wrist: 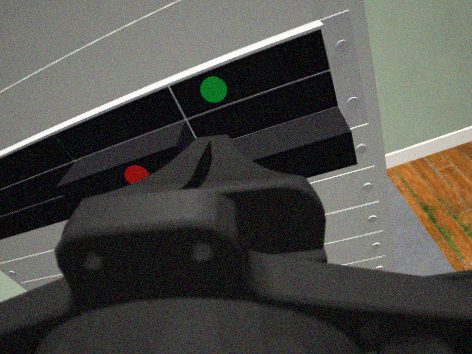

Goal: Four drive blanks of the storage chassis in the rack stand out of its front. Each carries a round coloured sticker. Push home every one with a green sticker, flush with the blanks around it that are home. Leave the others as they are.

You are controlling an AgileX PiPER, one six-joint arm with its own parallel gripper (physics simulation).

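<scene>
A green sticker (213, 89) is on the top-row drive blank (275, 67) at the right, whose face looks level with the blank below it. A red sticker (136, 174) is on a lower blank (127, 146) left of the gripper; this blank stands out, its grey top face showing. Another blank (305, 129) stands out at the right, below the green-stickered one; the gripper hides part of its front, and no sticker shows on it. My gripper (215, 157) is shut and empty, its tips below the green sticker in the view. A fourth blank standing out cannot be made out.
A bright chassis edge (200, 66) runs above the blanks, with a grey panel over it. The rack's right post (350, 80) has a column of round studs. Grey panels with light seams lie below. Beyond the rack are a green wall (420, 65) and a wooden floor (440, 185).
</scene>
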